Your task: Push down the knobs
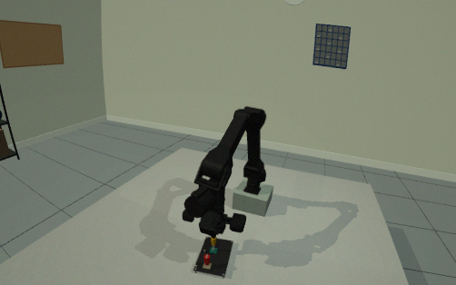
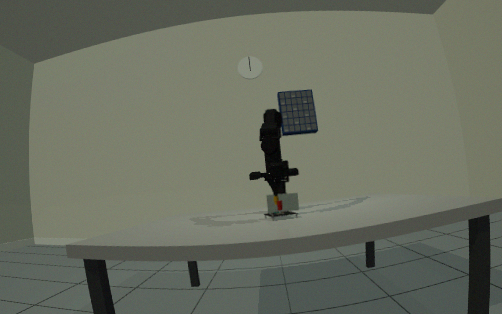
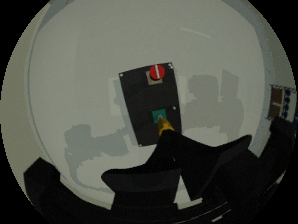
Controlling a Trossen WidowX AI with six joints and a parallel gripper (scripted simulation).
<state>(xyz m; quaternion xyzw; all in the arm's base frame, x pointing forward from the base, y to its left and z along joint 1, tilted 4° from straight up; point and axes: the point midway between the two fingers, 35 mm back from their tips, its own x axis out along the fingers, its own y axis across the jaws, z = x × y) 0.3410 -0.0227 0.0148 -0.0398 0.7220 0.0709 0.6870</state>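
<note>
Right now my gripper tip is 10 mm above the yellow knob. Round my gripper tip: red knob 70 mm ahead, 10 mm to the left, 30 mm below.
</note>
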